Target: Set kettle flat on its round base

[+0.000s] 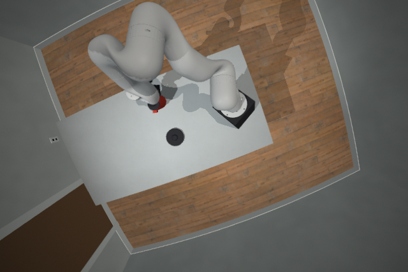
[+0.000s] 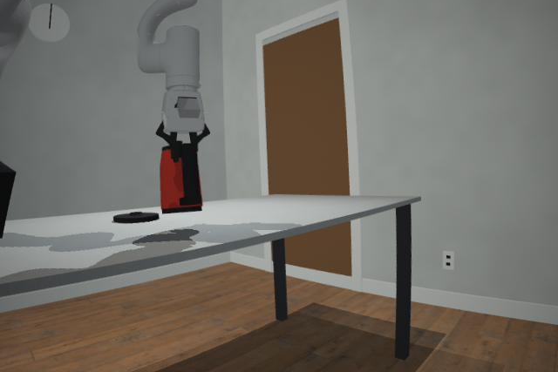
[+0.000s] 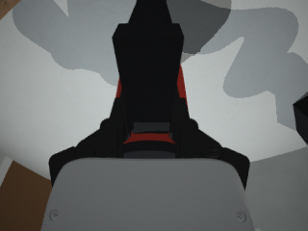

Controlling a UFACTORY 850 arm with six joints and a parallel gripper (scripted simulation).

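Now: the red kettle 1 cm ahead of my hand, 2 cm to the left of it and 5 cm below it. The rest, counted from my hand: black round base (1 cm ahead, 36 cm to the left, 18 cm below).
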